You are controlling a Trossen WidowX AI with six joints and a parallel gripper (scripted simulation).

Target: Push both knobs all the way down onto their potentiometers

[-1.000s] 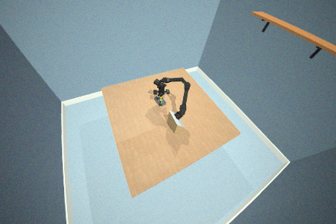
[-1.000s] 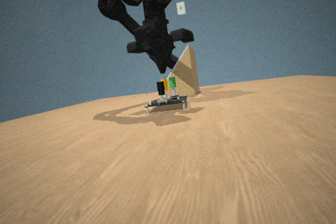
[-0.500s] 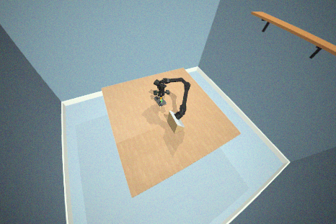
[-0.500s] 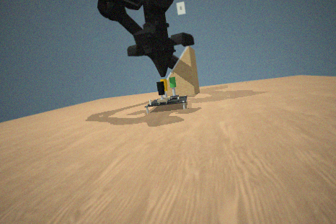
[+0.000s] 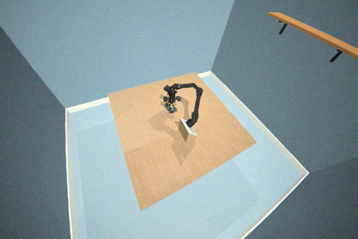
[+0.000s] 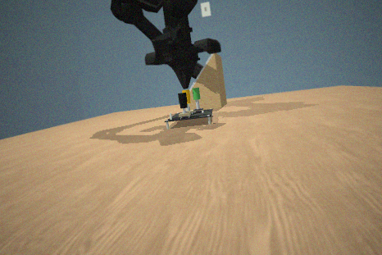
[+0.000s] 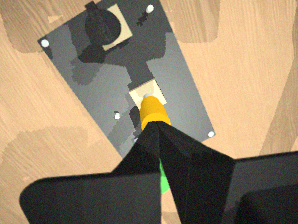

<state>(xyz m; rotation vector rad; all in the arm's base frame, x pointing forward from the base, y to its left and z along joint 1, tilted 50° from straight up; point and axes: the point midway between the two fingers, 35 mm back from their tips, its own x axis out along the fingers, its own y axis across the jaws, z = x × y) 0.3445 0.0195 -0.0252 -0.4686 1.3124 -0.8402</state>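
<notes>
Now: the yellow knob 2 cm below my gripper tip. Round my gripper tip: black knob (6 cm ahead, 1 cm to the left, 2 cm below).
</notes>
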